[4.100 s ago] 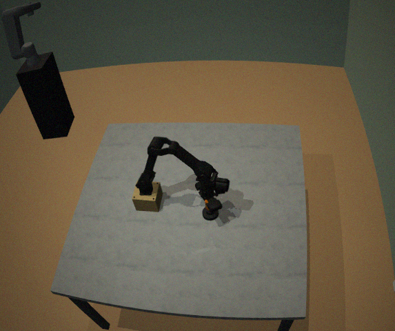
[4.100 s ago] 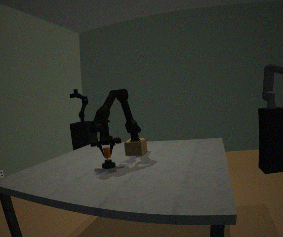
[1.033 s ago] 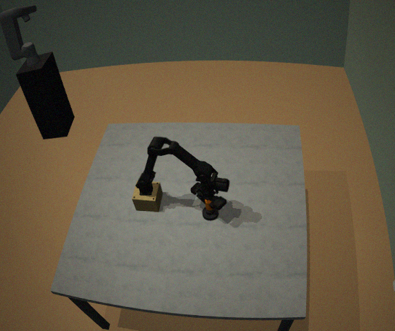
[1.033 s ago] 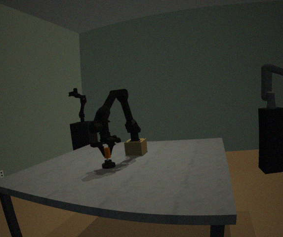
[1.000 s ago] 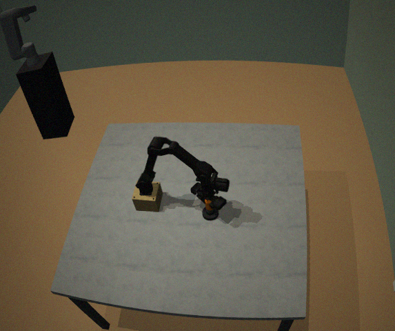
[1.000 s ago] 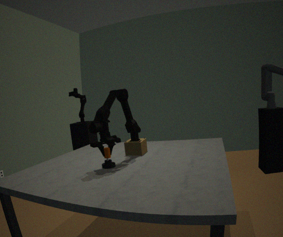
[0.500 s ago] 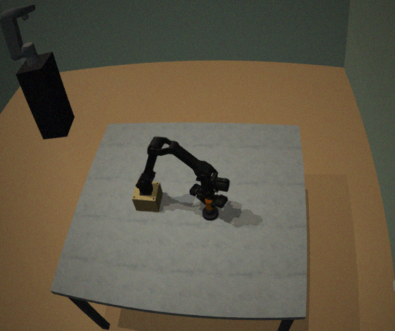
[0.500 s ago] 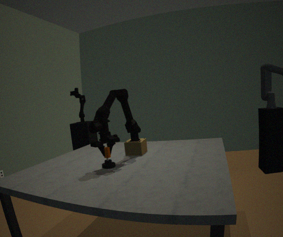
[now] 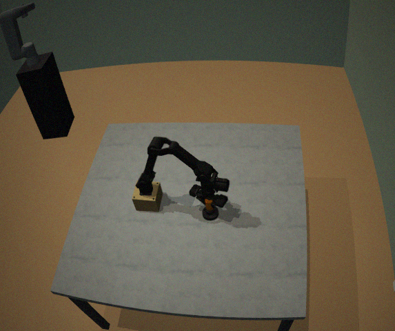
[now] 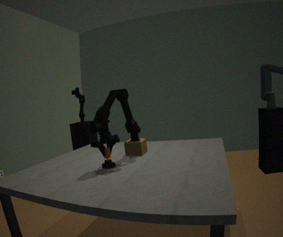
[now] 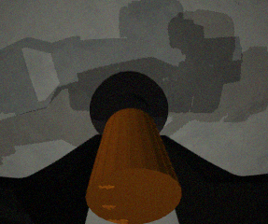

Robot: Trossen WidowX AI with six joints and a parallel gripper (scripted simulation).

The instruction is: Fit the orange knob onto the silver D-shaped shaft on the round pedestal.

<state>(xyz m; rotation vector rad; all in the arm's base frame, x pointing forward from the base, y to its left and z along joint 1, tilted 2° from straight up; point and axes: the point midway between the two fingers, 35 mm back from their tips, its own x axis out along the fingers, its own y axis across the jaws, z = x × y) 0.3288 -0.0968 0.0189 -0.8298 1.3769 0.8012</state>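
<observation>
My gripper tip is now 30 mm below the orange knob. Also, from my gripper tip: round pedestal: 40 mm below.
</observation>
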